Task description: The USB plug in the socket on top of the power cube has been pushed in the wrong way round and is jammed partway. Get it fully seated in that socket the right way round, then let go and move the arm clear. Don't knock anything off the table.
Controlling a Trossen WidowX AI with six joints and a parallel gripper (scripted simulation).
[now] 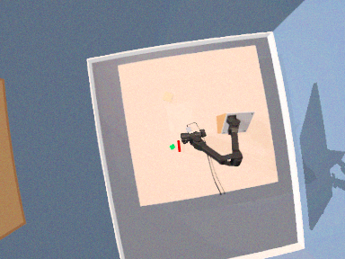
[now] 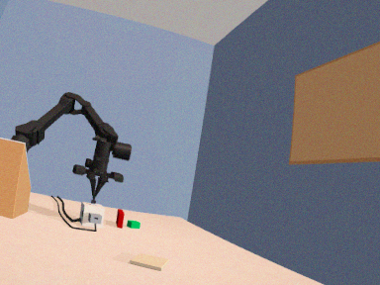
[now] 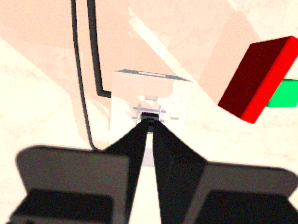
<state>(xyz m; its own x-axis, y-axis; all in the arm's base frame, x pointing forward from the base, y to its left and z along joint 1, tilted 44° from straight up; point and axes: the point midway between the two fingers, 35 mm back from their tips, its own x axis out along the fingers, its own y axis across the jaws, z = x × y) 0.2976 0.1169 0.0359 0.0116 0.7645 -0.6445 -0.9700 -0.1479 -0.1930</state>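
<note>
The dark USB plug lies 20 mm below my gripper tip. The rest, counted from my gripper tip: green block (170 mm ahead, 90 mm below, 70 mm to the left); then flat tan tile (370 mm to the right, 170 mm ahead, 100 mm below); then red block (110 mm ahead, 80 mm below, 70 mm to the left).
</note>
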